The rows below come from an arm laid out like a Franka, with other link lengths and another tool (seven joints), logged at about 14 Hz.
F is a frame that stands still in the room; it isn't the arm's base.
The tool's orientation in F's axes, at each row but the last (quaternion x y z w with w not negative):
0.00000 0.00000 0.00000 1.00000
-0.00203 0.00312 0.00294 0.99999
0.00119 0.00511 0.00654 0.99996
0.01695 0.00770 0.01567 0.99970
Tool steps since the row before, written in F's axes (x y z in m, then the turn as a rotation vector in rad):
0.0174 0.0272 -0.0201 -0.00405 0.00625 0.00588
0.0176 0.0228 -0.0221 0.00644 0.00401 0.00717
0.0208 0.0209 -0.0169 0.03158 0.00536 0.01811
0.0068 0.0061 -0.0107 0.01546 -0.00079 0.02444
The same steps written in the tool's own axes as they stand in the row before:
0.0174 0.0272 -0.0201 -0.00405 0.00625 0.00588
0.0179 0.0228 -0.0219 0.00642 0.00394 0.00723
0.0212 0.0206 -0.0167 0.03146 0.00499 0.01842
0.0071 0.0055 -0.0108 0.01506 -0.00044 0.02470

